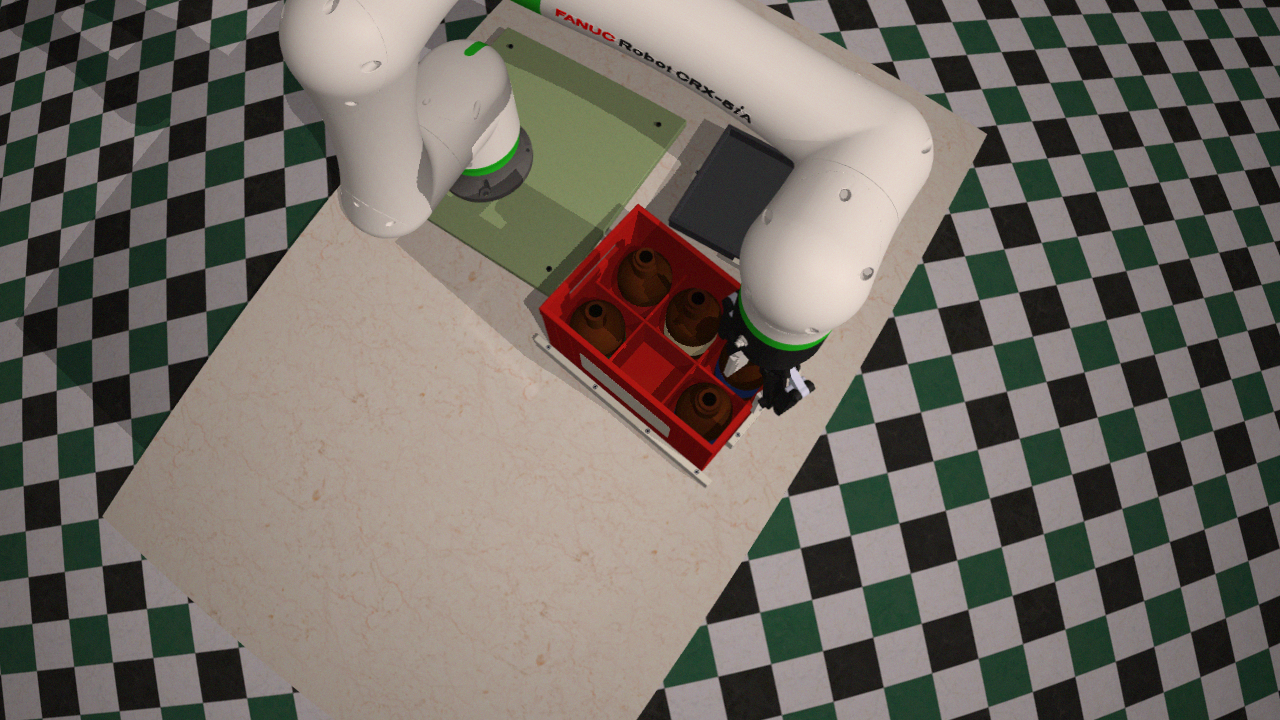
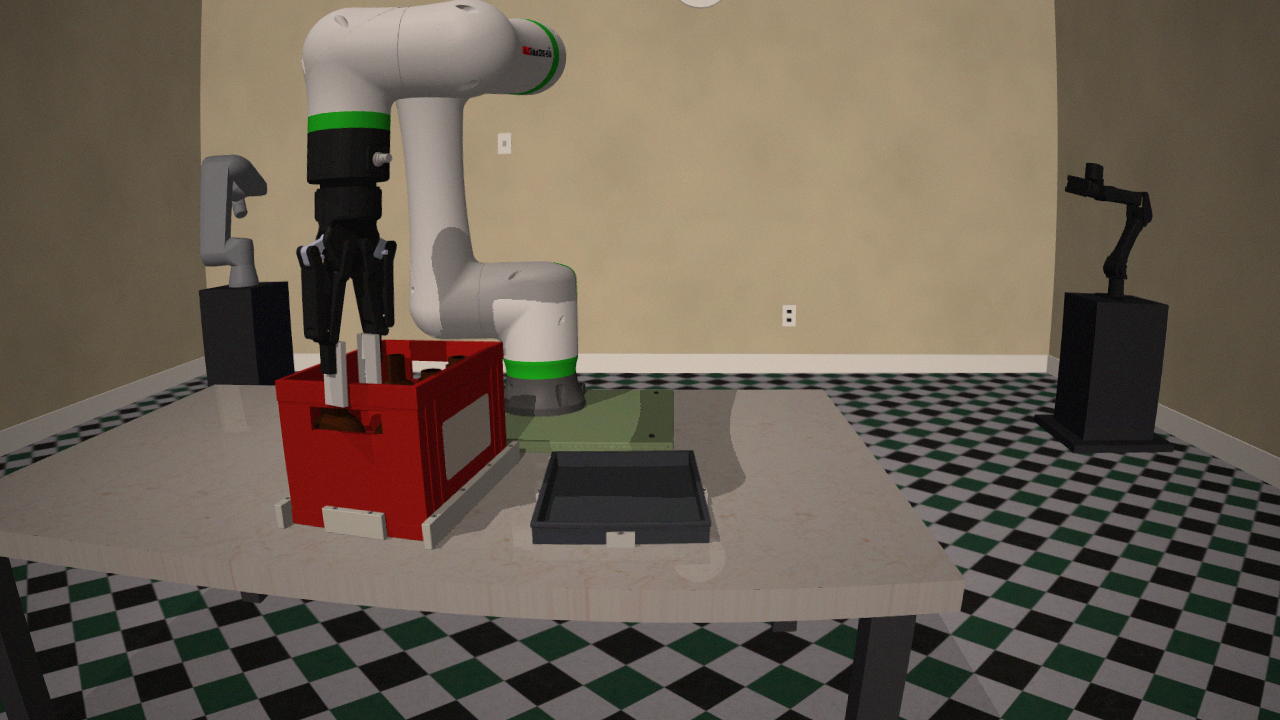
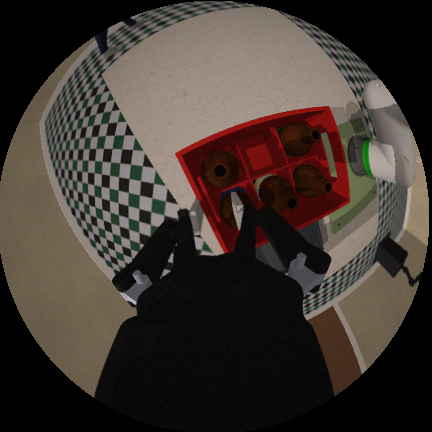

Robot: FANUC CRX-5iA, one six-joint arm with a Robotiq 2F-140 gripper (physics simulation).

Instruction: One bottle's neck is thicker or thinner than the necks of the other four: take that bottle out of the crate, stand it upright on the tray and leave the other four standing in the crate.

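Places are measured from the arm's base along level axes (x right, y back, z down), in metres.
Pixels of known places: gripper, fingertip midpoint: (image 1: 748, 386) (image 2: 354, 400) (image 3: 216, 202); arm's base, origin of the base link: (image 1: 485, 159) (image 2: 542, 406) (image 3: 357, 155).
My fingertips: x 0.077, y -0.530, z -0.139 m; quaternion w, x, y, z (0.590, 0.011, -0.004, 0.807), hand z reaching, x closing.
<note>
Ahead of a thing's pixels: the offset from my fingertips to its top centre.
A red crate @(dx -0.001, dy +0.117, dz -0.023 m) (image 1: 689, 446) (image 2: 358, 474) (image 3: 343, 172) holds five brown bottles. The blue-labelled bottle @(dx -0.046, dy +0.024, dz -0.011 m) (image 1: 744, 374) (image 3: 227, 210) is in a corner cell; its neck is hidden by my fingers. The others are a corner bottle @(dx +0.045, dy +0.027, dz -0.011 m) (image 1: 704, 411) (image 3: 220, 169), a white-labelled bottle @(dx -0.048, dy +0.115, dz -0.011 m) (image 1: 691, 320) (image 3: 275, 191), and two far bottles @(dx -0.052, dy +0.200, dz -0.011 m) (image 1: 644, 277) (image 3: 310, 180), @(dx +0.043, dy +0.204, dz -0.011 m) (image 1: 597, 326) (image 3: 295, 140). My gripper (image 1: 749, 383) (image 2: 351, 371) (image 3: 216, 202) straddles the crate's end wall, one pad outside, one inside over the blue-labelled bottle. It seems shut on that wall; whether the neck is pinched too is unclear.
A dark tray @(dx -0.278, dy +0.133, dz +0.127 m) (image 1: 729, 192) (image 2: 581, 535) (image 3: 307, 237) lies beside the crate, with nothing standing on it. Pale strips (image 1: 626, 411) (image 2: 474, 492) edge the crate's foot. A green base plate (image 1: 590, 125) (image 2: 617, 420) (image 3: 350, 200) lies beyond the crate.
</note>
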